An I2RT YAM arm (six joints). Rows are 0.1 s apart.
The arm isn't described. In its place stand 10 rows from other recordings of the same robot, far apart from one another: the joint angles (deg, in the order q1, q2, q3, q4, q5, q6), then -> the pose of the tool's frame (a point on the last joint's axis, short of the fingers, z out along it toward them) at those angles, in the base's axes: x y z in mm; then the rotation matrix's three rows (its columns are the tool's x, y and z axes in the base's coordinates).
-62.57, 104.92, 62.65, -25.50, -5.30, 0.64 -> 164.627, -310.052, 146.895; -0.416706, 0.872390, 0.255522; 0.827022, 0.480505, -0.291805; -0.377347, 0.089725, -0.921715
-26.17, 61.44, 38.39, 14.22, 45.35, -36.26 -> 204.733, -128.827, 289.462; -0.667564, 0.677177, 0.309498; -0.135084, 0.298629, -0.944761; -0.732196, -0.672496, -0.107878
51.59, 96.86, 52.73, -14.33, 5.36, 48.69 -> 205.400, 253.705, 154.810; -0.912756, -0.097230, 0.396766; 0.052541, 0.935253, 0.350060; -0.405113, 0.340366, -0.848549
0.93, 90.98, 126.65, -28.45, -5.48, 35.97 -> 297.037, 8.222, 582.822; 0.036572, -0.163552, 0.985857; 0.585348, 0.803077, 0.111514; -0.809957, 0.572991, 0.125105
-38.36, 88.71, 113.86, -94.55, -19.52, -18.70 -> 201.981, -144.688, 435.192; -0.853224, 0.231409, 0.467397; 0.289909, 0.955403, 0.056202; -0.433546, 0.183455, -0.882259
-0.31, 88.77, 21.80, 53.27, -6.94, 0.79 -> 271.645, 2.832, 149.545; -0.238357, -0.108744, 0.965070; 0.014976, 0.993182, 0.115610; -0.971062, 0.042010, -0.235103
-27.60, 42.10, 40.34, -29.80, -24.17, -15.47 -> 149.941, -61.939, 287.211; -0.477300, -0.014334, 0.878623; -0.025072, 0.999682, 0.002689; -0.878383, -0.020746, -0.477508
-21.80, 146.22, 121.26, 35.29, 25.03, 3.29 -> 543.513, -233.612, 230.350; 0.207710, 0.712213, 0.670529; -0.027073, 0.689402, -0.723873; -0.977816, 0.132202, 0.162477
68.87, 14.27, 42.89, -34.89, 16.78, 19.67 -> 30.460, 50.308, 336.794; -0.302854, -0.730272, 0.612358; 0.110348, 0.611343, 0.783635; -0.946627, 0.304899, -0.104564
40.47, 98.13, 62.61, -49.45, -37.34, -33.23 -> 214.644, 211.514, 179.432; -0.328942, -0.880770, -0.340647; -0.853358, 0.122745, 0.506669; -0.404447, 0.457359, -0.791988
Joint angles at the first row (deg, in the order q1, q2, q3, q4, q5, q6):
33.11, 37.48, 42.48, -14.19, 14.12, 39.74
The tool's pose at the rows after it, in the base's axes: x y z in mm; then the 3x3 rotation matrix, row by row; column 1 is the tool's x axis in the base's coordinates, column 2 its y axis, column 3 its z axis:
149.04, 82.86, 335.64; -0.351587, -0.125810, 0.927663; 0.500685, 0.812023, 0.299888; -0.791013, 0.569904, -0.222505
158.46, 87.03, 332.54; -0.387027, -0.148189, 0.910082; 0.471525, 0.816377, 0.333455; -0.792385, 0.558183, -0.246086
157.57, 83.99, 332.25; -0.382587, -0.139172, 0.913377; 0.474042, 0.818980, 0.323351; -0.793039, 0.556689, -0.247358
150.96, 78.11, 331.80; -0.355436, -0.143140, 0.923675; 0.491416, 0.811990, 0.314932; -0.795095, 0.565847, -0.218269
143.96, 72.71, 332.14; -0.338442, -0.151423, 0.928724; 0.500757, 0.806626, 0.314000; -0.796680, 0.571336, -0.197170
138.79, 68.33, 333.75; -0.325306, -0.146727, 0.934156; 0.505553, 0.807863, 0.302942; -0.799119, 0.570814, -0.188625
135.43, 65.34, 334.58; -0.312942, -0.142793, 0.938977; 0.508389, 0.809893, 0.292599; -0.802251, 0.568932, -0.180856
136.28, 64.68, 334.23; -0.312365, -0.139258, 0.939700; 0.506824, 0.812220, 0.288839; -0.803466, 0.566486, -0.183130
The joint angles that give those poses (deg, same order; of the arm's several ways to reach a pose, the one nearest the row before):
31.89, 41.65, 44.37, -15.95, 13.62, 38.94
30.80, 44.19, 44.73, -15.03, 10.35, 37.82
30.10, 43.63, 44.57, -15.49, 10.27, 37.72
29.53, 41.07, 43.20, -14.95, 10.45, 37.80
29.02, 38.61, 42.32, -15.26, 10.14, 37.71
28.60, 36.99, 42.28, -16.34, 10.44, 37.57
28.30, 35.89, 42.15, -16.87, 10.81, 37.36
27.88, 36.01, 42.14, -16.87, 10.61, 37.19

